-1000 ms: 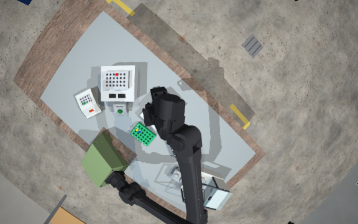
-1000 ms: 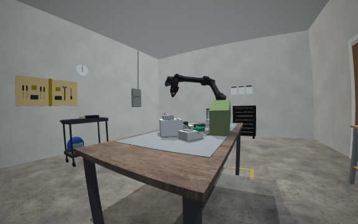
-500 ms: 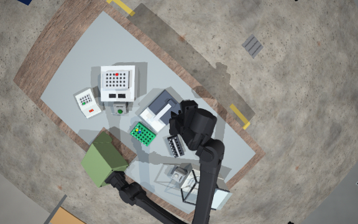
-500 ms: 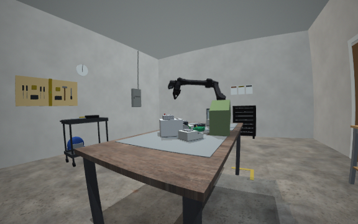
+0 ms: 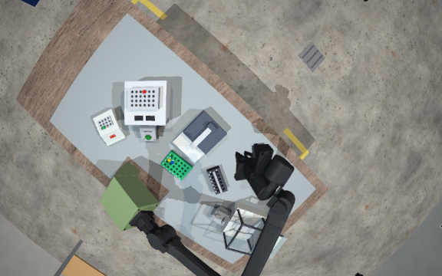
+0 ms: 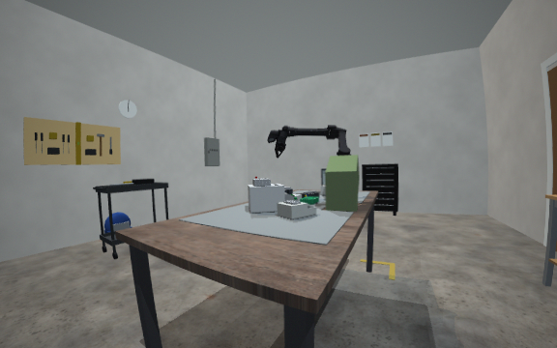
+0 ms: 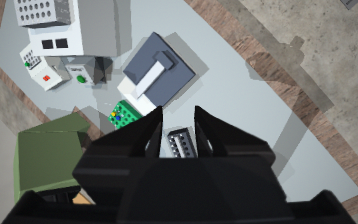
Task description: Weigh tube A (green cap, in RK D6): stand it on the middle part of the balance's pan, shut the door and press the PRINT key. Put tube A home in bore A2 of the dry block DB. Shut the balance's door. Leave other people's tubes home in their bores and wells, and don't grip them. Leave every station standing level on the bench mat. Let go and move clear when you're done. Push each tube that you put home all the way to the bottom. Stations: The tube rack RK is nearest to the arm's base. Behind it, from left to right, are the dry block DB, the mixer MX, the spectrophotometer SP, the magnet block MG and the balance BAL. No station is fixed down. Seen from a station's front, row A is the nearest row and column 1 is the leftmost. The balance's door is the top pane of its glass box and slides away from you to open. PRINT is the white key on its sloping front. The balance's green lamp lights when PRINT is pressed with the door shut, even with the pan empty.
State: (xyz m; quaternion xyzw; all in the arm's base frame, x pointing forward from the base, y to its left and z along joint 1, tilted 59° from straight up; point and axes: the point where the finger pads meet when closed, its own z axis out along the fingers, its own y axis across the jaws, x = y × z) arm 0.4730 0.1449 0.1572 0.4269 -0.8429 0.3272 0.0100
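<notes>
Now: the sliding door 470 mm to the right of my hand, 240 mm behind it and 100 mm below it. Round my hand: red-capped tube: 400 mm to the left, 160 mm below, 100 mm behind; then magnet block MG: 290 mm below, 190 mm behind, 120 mm to the right; then green tube rack RK: 300 mm below, 280 mm behind, 70 mm to the left.
</notes>
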